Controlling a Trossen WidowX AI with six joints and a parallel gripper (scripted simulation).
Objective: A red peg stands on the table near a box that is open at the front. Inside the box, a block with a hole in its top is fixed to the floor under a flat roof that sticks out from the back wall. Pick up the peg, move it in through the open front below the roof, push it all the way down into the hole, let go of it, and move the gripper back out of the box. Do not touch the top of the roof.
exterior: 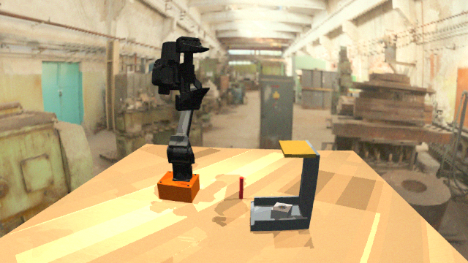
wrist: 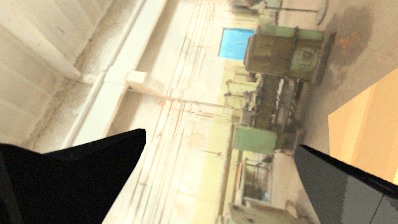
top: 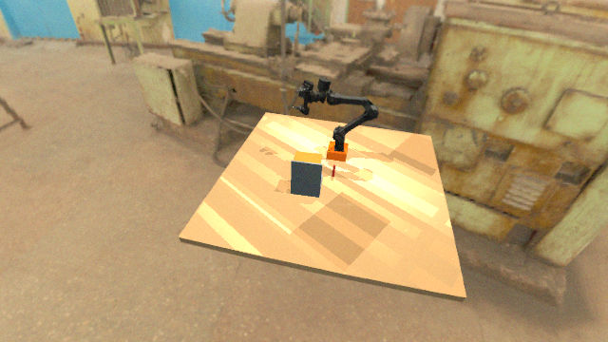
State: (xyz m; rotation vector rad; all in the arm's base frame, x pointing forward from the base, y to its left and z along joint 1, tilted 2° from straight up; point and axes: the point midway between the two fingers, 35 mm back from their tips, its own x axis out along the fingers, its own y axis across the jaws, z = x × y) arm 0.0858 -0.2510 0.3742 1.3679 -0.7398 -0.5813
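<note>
The red peg is 9 cm ahead of my gripper tip, 25 cm to the left of it and 39 cm below it. From my gripper tip the other things lie so: yellow roof 23 cm ahead, 10 cm to the left, 21 cm below; box back wall 28 cm ahead, 10 cm to the left, 31 cm below.
</note>
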